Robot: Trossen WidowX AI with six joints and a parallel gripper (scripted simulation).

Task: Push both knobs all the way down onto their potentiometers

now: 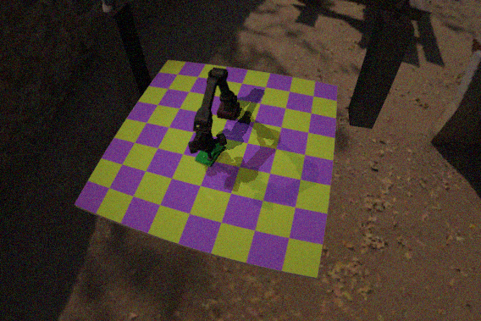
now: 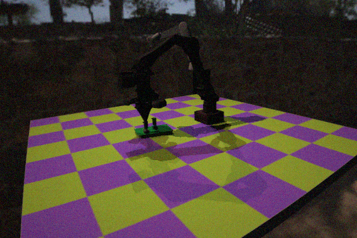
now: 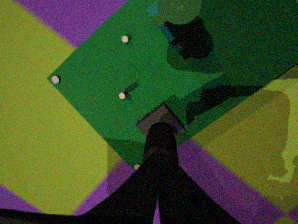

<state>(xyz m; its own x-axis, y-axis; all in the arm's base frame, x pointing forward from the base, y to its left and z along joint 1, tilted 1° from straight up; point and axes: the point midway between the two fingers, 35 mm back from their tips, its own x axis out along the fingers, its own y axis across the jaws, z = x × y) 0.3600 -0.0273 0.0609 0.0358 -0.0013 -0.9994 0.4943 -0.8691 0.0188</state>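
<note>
The dark knob lies 10 mm below my gripper tip. Also, from my gripper tip: green knob (60 mm behind, 40 mm to the right, 20 mm below).
</note>
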